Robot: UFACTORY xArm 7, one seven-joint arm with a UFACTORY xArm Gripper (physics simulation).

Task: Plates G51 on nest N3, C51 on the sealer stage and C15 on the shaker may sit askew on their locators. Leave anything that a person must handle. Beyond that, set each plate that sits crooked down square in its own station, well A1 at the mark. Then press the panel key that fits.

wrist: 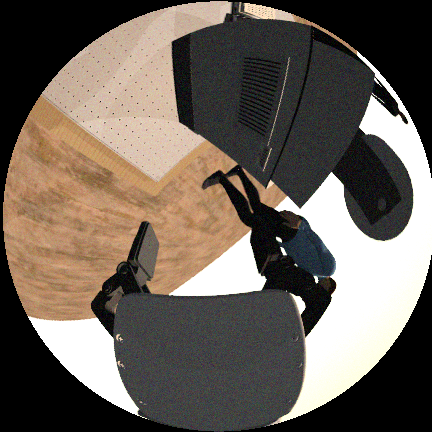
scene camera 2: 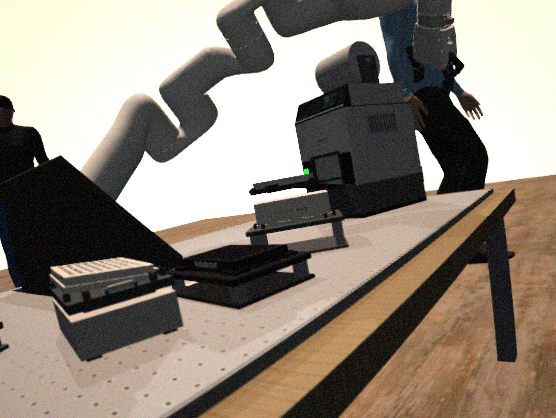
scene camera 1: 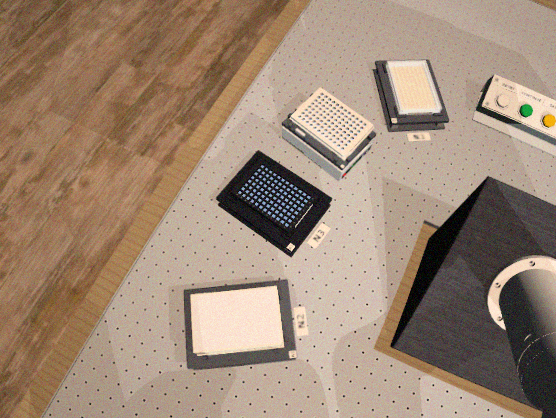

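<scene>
Black plate G51 [scene camera 1: 275,195] [scene camera 2: 237,256] sits on dark nest N3 [scene camera 1: 235,212] [scene camera 2: 250,274]; I cannot tell whether it is fully seated. White well plate C15 [scene camera 1: 332,120] [scene camera 2: 102,270] is on the shaker [scene camera 1: 310,146] [scene camera 2: 120,320], and looks slightly tilted against its deck in scene camera 2. The sealer stage [scene camera 2: 282,184] projects from the sealer [scene camera 2: 357,140] [wrist: 240,90]; I cannot make out C51 on it. My gripper [scene camera 2: 436,70] is open and empty, high by the sealer; one finger shows in the wrist view. The key panel [scene camera 1: 515,90] has pale, green and amber keys, partly cut off.
A white plate [scene camera 1: 237,320] [scene camera 2: 292,207] sits on nest N2 [scene camera 1: 240,361] [scene camera 2: 255,232]. A pale plate [scene camera 1: 414,87] is on another nest [scene camera 1: 382,100]. A person in blue [scene camera 2: 397,55] [wrist: 310,247] stands behind the sealer, another in black [scene camera 2: 20,145] at left. A dark wedge-shaped base [scene camera 1: 450,280] [scene camera 2: 75,225] supports the arm.
</scene>
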